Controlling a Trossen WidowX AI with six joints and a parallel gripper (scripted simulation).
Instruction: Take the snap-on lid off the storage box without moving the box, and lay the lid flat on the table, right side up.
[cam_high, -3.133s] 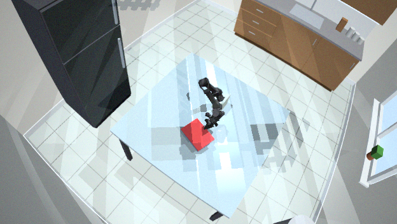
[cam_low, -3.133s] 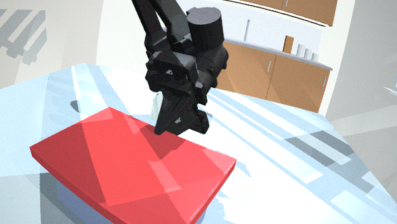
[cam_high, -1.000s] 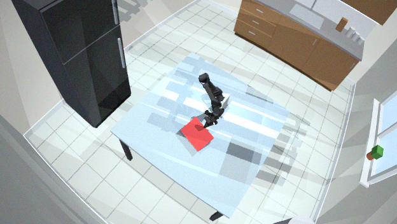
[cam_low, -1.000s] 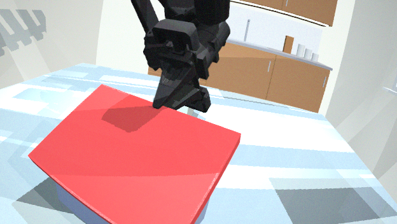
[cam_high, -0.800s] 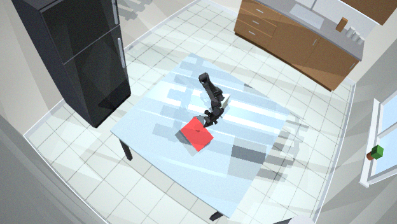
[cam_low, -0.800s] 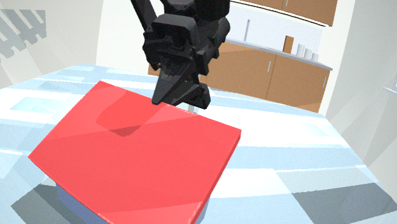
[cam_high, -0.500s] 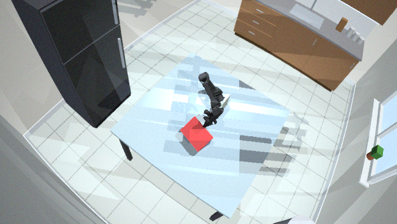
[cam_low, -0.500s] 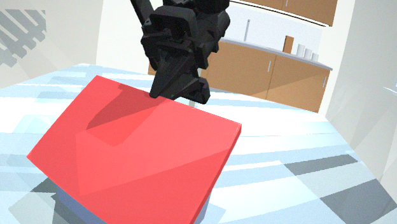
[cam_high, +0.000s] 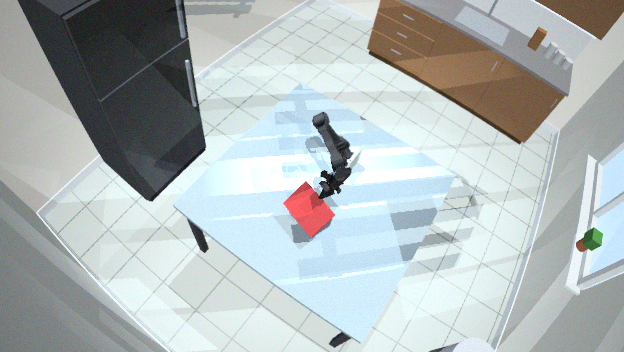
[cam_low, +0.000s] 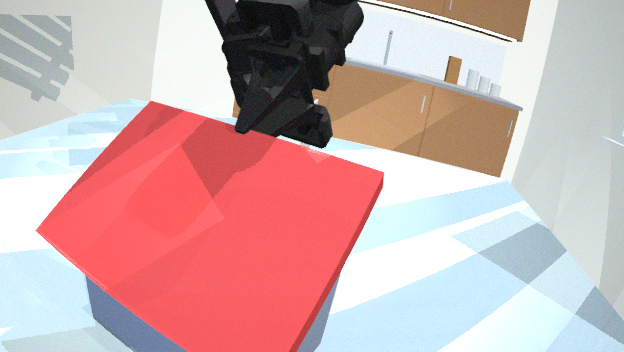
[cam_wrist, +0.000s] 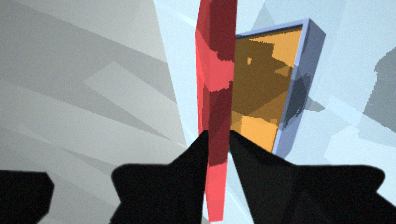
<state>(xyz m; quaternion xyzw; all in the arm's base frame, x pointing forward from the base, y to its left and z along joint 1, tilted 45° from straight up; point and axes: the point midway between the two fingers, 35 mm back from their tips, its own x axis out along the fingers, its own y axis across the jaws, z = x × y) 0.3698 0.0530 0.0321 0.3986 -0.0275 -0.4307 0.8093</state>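
My gripper tip is now 6 cm short of the red lid, 3 cm to the left of it and 4 cm above it. The rest, counted from my gripper tip: storage box: 4 cm ahead, 2 cm to the right, 14 cm below.
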